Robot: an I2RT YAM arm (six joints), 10 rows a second.
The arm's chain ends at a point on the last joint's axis. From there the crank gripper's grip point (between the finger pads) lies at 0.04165 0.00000 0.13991 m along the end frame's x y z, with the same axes.
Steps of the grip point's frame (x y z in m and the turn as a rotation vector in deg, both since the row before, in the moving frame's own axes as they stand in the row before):
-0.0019 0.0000 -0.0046 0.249 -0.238 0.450
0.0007 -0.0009 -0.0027 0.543 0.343 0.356
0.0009 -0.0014 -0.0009 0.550 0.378 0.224
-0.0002 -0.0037 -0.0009 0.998 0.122 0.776
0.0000 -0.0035 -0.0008 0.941 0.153 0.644
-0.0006 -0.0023 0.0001 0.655 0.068 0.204
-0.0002 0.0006 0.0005 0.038 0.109 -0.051
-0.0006 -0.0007 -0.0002 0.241 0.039 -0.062
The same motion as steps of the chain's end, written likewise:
-0.0013 0.0003 -0.0048 0.249 -0.238 0.450
-0.0001 0.0002 -0.0024 0.543 0.343 0.356
0.0000 -0.0002 -0.0006 0.550 0.378 0.224
-0.0005 -0.0018 -0.0008 0.998 0.122 0.776
-0.0004 -0.0017 -0.0007 0.941 0.153 0.644
-0.0008 -0.0008 0.0002 0.655 0.068 0.204
-0.0005 0.0007 0.0006 0.038 0.109 -0.051
-0.0007 -0.0001 -0.0002 0.241 0.039 -0.062

